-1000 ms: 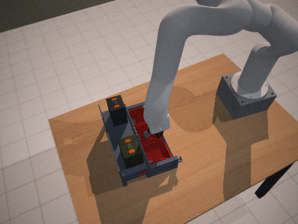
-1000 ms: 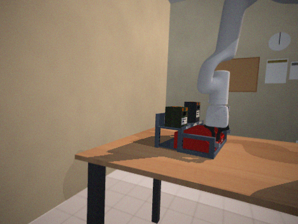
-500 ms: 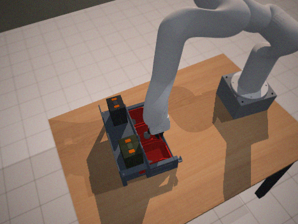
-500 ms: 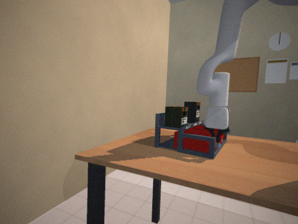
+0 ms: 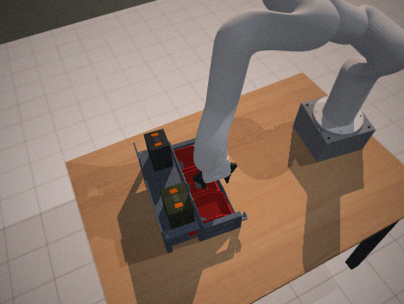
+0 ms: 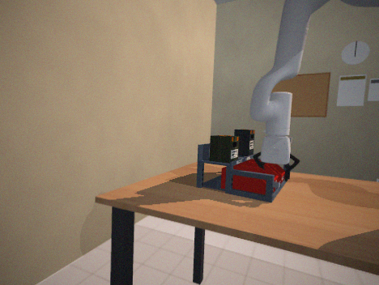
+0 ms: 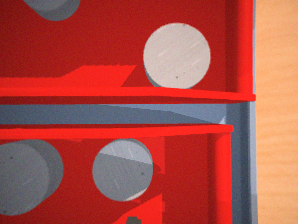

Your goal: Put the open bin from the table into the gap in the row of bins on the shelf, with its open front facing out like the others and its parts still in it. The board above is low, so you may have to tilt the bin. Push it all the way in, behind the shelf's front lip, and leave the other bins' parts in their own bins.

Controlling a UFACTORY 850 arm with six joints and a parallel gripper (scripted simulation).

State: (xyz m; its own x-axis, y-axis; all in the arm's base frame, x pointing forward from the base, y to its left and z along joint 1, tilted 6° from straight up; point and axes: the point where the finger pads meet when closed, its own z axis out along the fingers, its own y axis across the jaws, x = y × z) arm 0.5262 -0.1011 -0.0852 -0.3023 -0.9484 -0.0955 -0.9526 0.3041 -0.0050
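My hand is 90 mm short of the blue-grey shelf, 40 mm to the left of it and 20 mm below it. Also, from my hand: grey disc 100 mm to the right, 30 mm below, 10 mm behind.
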